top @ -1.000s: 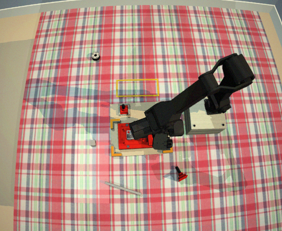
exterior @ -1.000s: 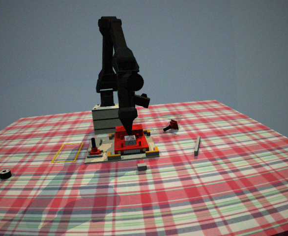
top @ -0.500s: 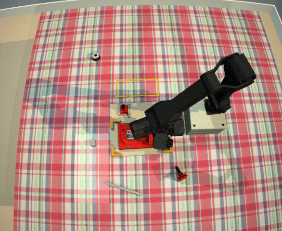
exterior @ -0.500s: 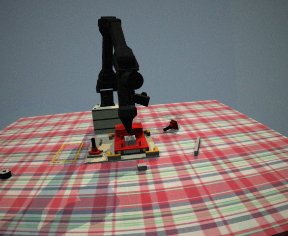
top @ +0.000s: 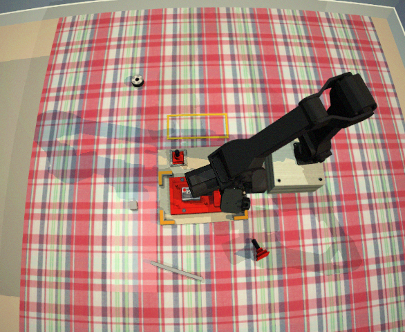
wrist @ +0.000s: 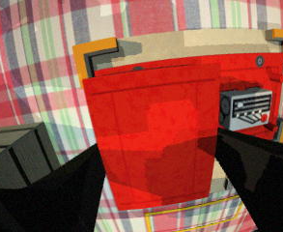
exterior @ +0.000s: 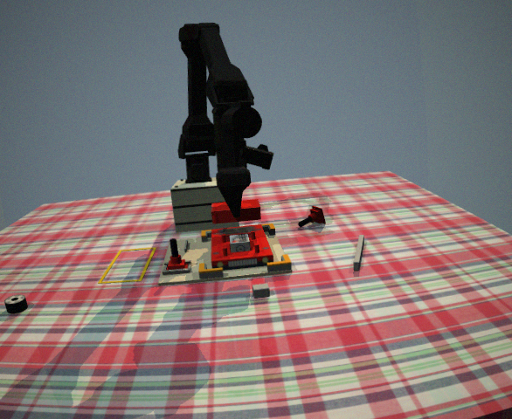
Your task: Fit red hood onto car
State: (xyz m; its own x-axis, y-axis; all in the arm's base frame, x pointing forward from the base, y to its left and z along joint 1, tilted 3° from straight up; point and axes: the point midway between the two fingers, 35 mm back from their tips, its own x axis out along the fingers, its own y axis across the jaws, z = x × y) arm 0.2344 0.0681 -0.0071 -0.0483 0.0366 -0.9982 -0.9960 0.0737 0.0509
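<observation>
Right now my gripper tip is 100 mm short of the grey engine block and 40 mm above it. From my gripper tip the other things lie so: red hood: 10 mm above; jig: 70 mm ahead, 50 mm below, 30 mm to the right; grey rod: 200 mm to the left, 160 mm ahead, 60 mm below.
</observation>
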